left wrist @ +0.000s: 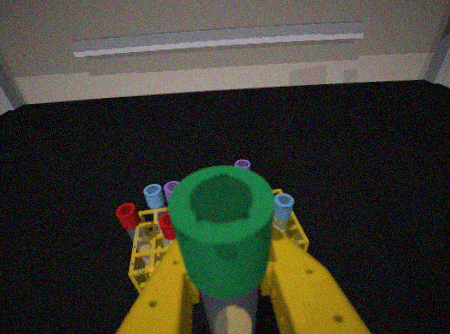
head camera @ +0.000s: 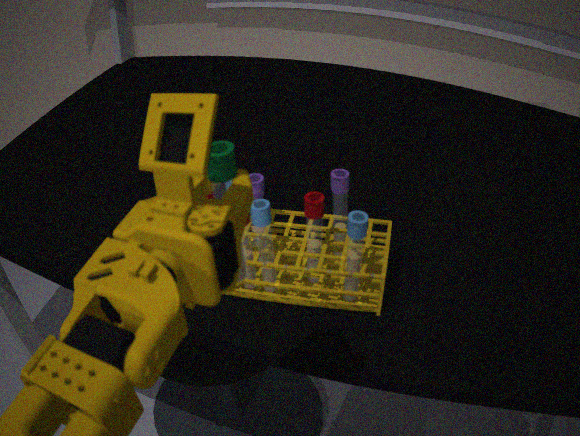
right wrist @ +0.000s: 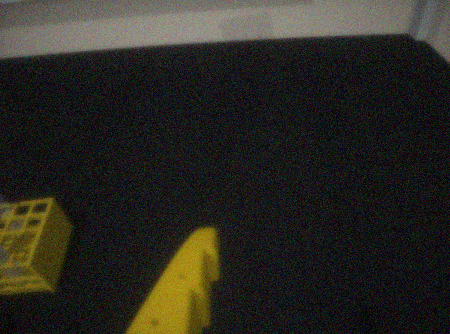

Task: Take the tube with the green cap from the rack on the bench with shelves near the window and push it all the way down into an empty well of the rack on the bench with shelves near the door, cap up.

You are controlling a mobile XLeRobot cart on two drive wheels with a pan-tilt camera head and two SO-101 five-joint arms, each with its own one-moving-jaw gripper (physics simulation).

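Frame: origin at the left arm's base, x ahead, y left, z up, level; metres.
Seen in the pictures: left end effector, tool point: (left wrist: pixel 205 237) (head camera: pixel 222 173); right end effector, tool point: (right wrist: pixel 217 246).
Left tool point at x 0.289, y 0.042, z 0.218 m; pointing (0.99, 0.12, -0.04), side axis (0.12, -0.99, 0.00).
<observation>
Pixels of each thing's top centre, then the offset from my left tool point to it. "spot": a spot on its surface instead. Level surfaces: height alone.
- tube with the green cap, middle of its top: (left wrist: pixel 220 193) (head camera: pixel 219 147) dy -0.007, dx -0.010, dz +0.027 m
- yellow rack, middle of its top: (head camera: pixel 295 238) (left wrist: pixel 216 225) dy +0.023, dx +0.143, dz -0.173 m
- black bench top, its level: dz -0.231 m
- blue-capped tube, surface spot: (head camera: pixel 261 212) spot: dy +0.034, dx +0.102, dz -0.114 m
- pale rail, surface spot: (head camera: pixel 400 15) (left wrist: pixel 218 42) spot: dy +0.058, dx +0.752, dz -0.072 m
The tube with the green cap (head camera: pixel 221 162) (left wrist: pixel 225 265) stands roughly upright, cap up, in my left gripper (head camera: pixel 219 192) (left wrist: pixel 230 297). The jaws press on both sides of the tube just below the cap. The tube's lower end is hidden by the gripper and cap. The yellow rack (head camera: pixel 387 260) (left wrist: pixel 132 273) (right wrist: pixel 56 245) stands on the black bench top (head camera: pixel 465 215) (left wrist: pixel 375 165) (right wrist: pixel 300 150); in the left wrist view it shows behind and below the cap. My right gripper (right wrist: pixel 212 235) is fully open, one notched jaw in view, to the right of the rack.
The rack holds tubes with red caps (head camera: pixel 314 205) (left wrist: pixel 128 216), blue caps (head camera: pixel 358 225) (left wrist: pixel 283 206) and purple caps (head camera: pixel 339 181) (left wrist: pixel 242 164). Another blue-capped tube (head camera: pixel 261 212) stands close to my left gripper. A pale rail (head camera: pixel 400 15) (left wrist: pixel 220 42) runs along beyond the bench.
</observation>
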